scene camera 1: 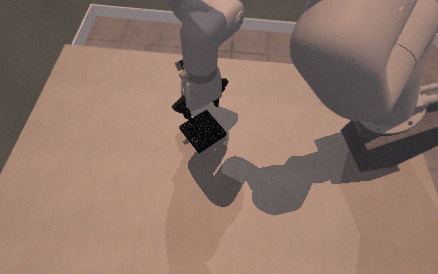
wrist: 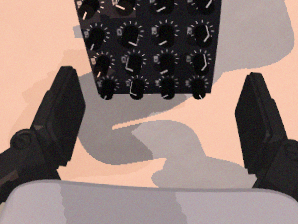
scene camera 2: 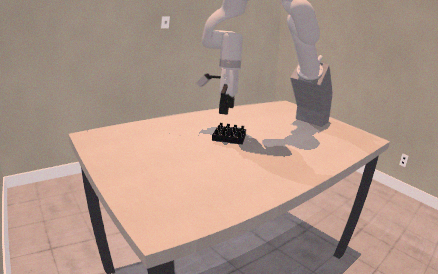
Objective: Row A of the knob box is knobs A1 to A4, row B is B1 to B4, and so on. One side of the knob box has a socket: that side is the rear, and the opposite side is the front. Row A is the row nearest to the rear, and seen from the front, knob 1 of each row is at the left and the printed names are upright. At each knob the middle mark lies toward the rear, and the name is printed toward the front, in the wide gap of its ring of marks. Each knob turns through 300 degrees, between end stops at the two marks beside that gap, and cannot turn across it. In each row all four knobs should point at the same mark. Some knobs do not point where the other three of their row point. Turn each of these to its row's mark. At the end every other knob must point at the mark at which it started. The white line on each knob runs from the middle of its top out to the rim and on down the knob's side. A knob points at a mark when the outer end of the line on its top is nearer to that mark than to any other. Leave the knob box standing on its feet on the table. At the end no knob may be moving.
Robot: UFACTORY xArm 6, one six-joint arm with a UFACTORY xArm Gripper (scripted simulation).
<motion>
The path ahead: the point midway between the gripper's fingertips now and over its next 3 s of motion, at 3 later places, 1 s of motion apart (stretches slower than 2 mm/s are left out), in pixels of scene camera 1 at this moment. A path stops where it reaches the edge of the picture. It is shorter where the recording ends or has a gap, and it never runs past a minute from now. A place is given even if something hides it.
My gripper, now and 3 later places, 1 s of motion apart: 201, 110; 208, 119; 212, 122; 215, 122
</motion>
